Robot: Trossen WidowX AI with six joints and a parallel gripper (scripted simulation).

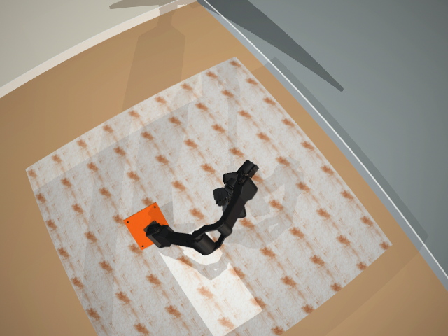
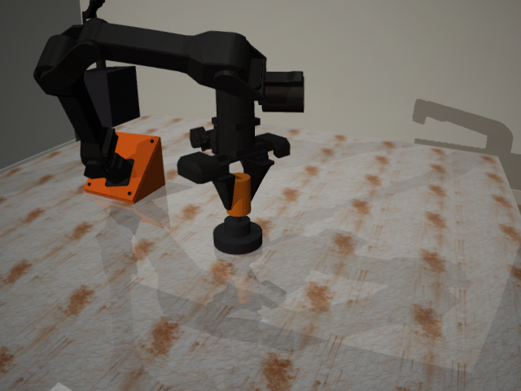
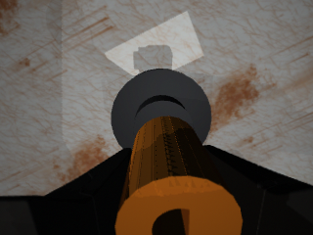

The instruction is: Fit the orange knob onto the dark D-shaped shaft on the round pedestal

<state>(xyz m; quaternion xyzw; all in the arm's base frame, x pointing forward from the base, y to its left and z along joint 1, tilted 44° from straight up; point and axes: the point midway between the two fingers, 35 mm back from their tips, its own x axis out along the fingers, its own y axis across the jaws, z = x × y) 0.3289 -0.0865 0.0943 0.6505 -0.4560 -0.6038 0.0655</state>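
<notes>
Right now my gripper tip is 4 cm above the dark round pedestal. Round my gripper tip: orange knob 2 cm above.
</notes>
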